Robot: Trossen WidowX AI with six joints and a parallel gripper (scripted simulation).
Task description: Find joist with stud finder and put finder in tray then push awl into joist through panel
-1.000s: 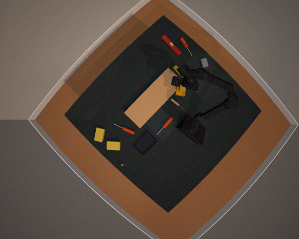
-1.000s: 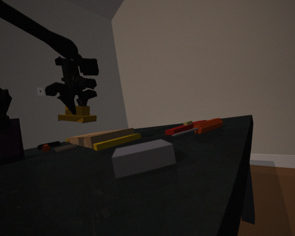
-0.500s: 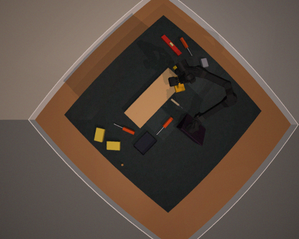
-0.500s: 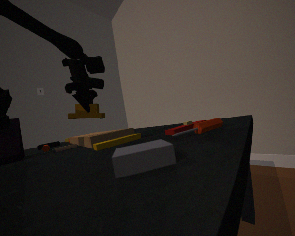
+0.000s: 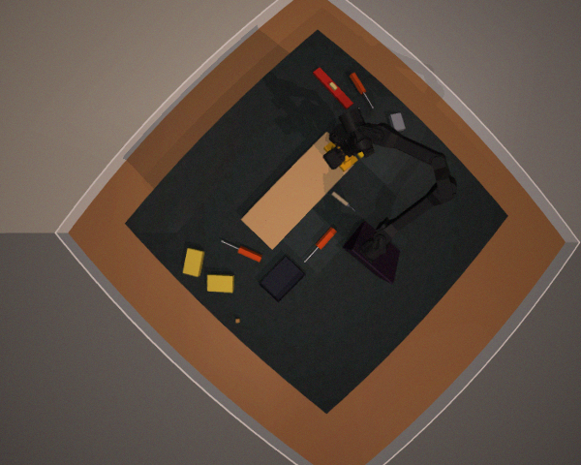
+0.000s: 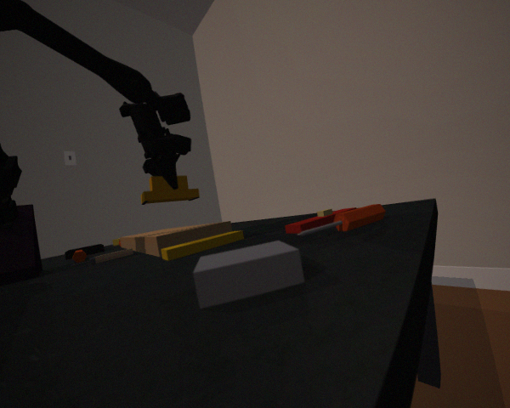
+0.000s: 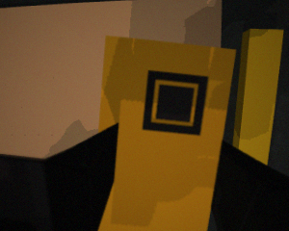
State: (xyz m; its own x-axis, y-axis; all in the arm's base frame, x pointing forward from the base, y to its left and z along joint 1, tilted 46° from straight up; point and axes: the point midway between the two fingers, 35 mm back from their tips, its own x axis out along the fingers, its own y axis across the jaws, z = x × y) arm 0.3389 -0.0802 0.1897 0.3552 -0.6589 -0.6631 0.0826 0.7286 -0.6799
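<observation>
Now: gripper tip 13 cm above the yellow bar, 11 cm to the left of it and 1 cm short of it. Round my gripper tip: awl 17 cm behind, 13 cm below, 9 cm to the left; then yellow stud finder 2 cm above, 1 cm ahead; then stud finder light 3 cm above, 2 cm ahead.
</observation>
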